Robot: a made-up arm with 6 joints. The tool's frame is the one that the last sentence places.
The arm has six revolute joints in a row. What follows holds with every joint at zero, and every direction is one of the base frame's. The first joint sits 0.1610 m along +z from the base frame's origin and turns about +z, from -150.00 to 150.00 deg. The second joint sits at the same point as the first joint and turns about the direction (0.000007, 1, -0.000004), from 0.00 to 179.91 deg. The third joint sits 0.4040 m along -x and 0.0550 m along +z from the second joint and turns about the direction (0.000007, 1, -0.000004), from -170.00 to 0.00 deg. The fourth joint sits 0.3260 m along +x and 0.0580 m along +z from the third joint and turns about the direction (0.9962, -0.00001, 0.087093), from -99.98 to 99.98 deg. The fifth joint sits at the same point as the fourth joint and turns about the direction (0.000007, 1, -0.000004), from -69.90 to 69.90 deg. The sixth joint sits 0.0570 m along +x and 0.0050 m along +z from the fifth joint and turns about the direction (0.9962, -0.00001, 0.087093), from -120.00 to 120.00 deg. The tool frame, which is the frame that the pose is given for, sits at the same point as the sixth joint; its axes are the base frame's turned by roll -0.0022, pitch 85.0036 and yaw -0.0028 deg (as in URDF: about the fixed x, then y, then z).
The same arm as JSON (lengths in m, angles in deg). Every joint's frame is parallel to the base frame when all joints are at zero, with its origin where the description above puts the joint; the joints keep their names.
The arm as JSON. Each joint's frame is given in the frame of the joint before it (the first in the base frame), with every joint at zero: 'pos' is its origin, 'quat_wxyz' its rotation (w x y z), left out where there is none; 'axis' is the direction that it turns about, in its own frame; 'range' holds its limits. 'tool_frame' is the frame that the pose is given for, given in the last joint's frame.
{"length_unit": "m", "angle_unit": "deg", "joints": [
  {"joint": "joint 1", "pos": [0.0, 0.0, 0.161], "axis": [0.0, 0.0, 1.0], "range": [-150.0, 150.0]},
  {"joint": "joint 2", "pos": [0.0, 0.0, 0.0], "axis": [0.0, 1.0, 0.0], "range": [0.0, 179.91]},
  {"joint": "joint 3", "pos": [-0.404, 0.0, 0.055], "axis": [0.0, 1.0, 0.0], "range": [-170.0, 0.0]},
  {"joint": "joint 4", "pos": [0.326, 0.0, 0.058], "axis": [0.9962, 0.0, 0.0871], "range": [-99.98, 99.98]},
  {"joint": "joint 5", "pos": [0.0, 0.0, 0.0], "axis": [0.0, 1.0, 0.0], "range": [-69.9, 69.9]},
  {"joint": "joint 6", "pos": [0.057, 0.0, 0.005], "axis": [0.9962, 0.0, 0.0871], "range": [-120.0, 120.0]}
], "tool_frame": {"pos": [0.0, 0.0, 0.0], "quat_wxyz": [0.737256, 0.000002, 0.675613, -0.000005]}}

